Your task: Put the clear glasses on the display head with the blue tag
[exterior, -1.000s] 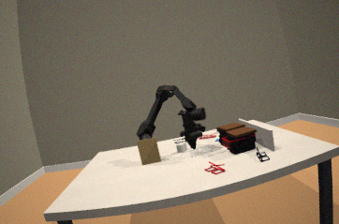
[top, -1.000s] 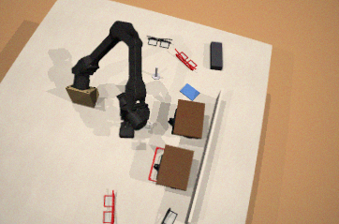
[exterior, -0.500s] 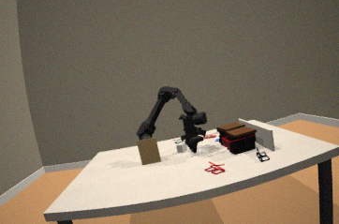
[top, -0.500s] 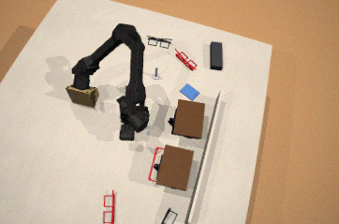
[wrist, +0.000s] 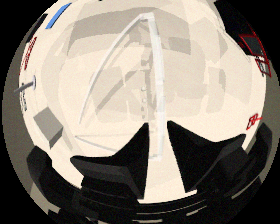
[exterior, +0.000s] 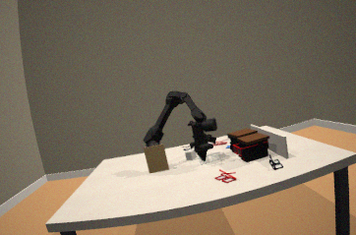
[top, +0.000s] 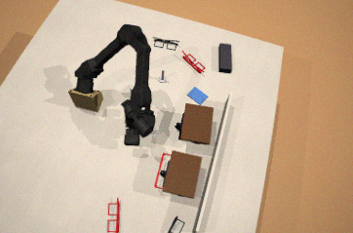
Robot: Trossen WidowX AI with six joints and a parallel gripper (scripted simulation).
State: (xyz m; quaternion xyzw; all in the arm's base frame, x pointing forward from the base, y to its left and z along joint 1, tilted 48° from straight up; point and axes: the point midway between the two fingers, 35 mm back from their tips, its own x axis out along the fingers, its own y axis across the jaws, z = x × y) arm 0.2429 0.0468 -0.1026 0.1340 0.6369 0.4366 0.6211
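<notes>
Now: the stand 30 cm to the left of my gripper tip and 1 cm above it. Round my gripper tip: white panel: 36 cm ahead, 1 cm to the left, 4 cm above; then dark case: 24 cm ahead, 54 cm to the left; then blue tag: 19 cm ahead, 29 cm to the left, 1 cm below.
</notes>
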